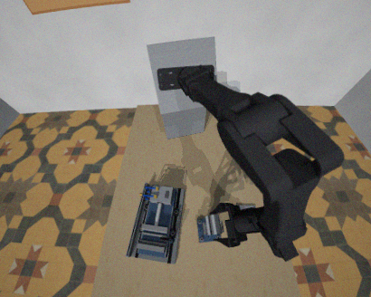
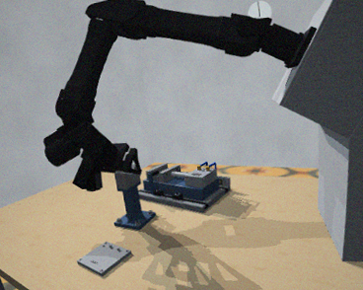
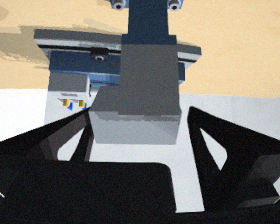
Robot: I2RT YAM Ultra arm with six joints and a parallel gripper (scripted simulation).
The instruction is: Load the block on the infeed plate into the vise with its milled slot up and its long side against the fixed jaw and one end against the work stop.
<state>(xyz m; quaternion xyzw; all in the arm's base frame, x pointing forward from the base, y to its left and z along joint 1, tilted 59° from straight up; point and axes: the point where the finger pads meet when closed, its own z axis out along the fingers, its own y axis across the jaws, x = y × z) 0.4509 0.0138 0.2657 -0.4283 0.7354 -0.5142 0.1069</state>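
Now: hand right at the part. From my hand the other things lie so: air cylinder rod (20 cm to the right, 8 cm below, 7 cm behind); then V-block post (10 cm below); then work stop (18 cm to the right, 7 cm below, 2 cm ahead).
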